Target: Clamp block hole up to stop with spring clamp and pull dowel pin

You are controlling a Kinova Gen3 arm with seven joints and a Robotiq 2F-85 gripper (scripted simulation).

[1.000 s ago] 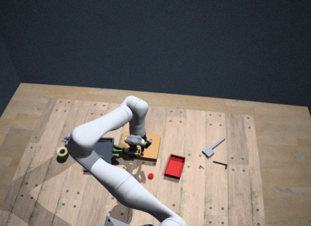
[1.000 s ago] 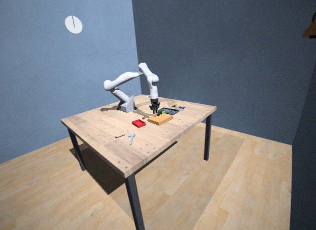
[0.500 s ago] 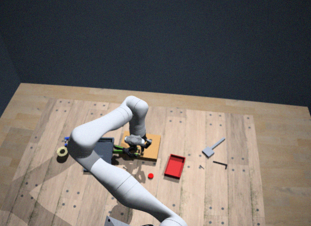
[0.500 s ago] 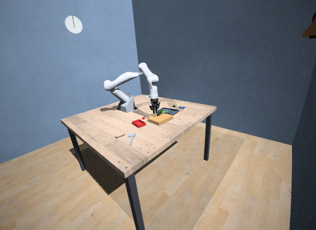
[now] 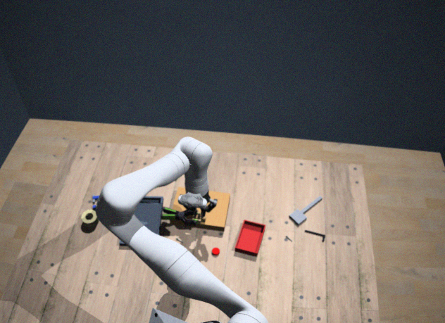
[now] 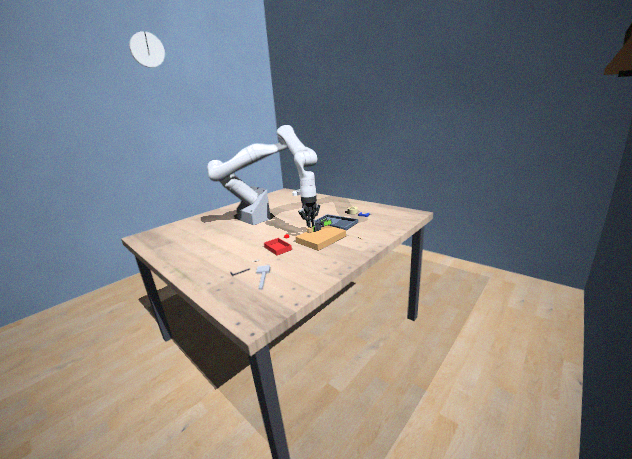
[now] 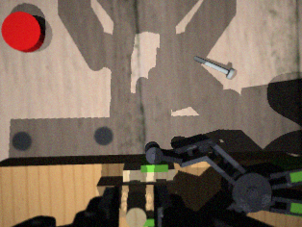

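The dowel pin lies 20 mm below my hand. Round my hand: bench board: 60 mm ahead, 50 mm below, 10 mm to the left; then wooden block: 40 mm below; then red disc: 100 mm behind, 80 mm to the right, 70 mm below.
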